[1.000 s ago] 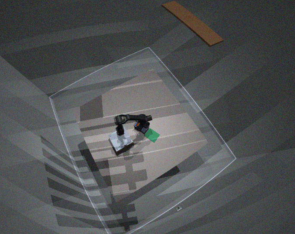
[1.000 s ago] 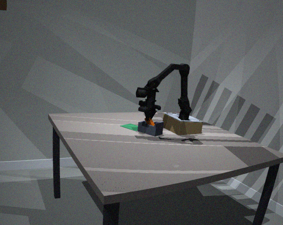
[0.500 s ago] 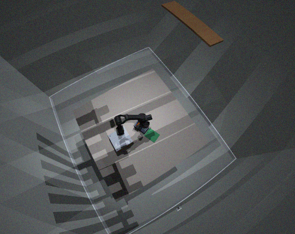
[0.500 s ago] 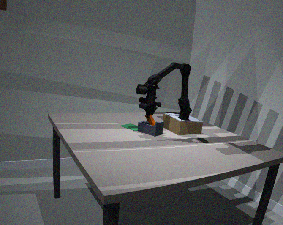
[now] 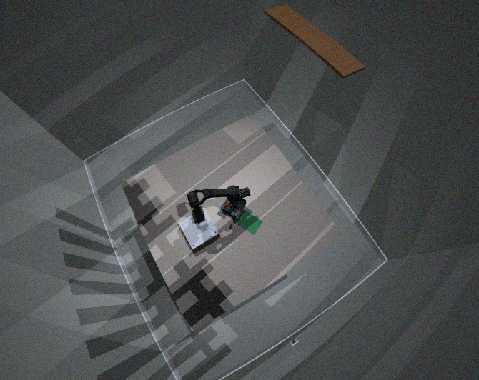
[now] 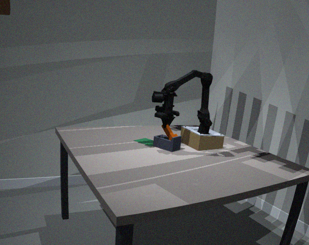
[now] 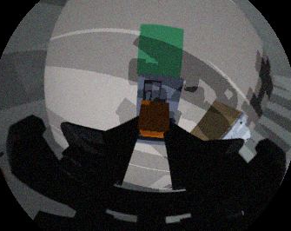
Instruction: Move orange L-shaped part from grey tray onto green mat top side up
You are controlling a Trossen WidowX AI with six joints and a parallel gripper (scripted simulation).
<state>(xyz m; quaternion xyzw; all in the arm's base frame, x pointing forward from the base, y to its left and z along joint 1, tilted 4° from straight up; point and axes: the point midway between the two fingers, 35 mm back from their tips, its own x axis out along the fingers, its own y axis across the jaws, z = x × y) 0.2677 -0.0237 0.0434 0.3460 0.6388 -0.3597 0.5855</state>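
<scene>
Right now my gripper tip is 14 cm above the green mat, 13 cm to the left of it and 6 cm short of it. The rest, counted from my gripper tip: orange L-shaped part (3 cm below, 3 cm behind, 2 cm to the left).
</scene>
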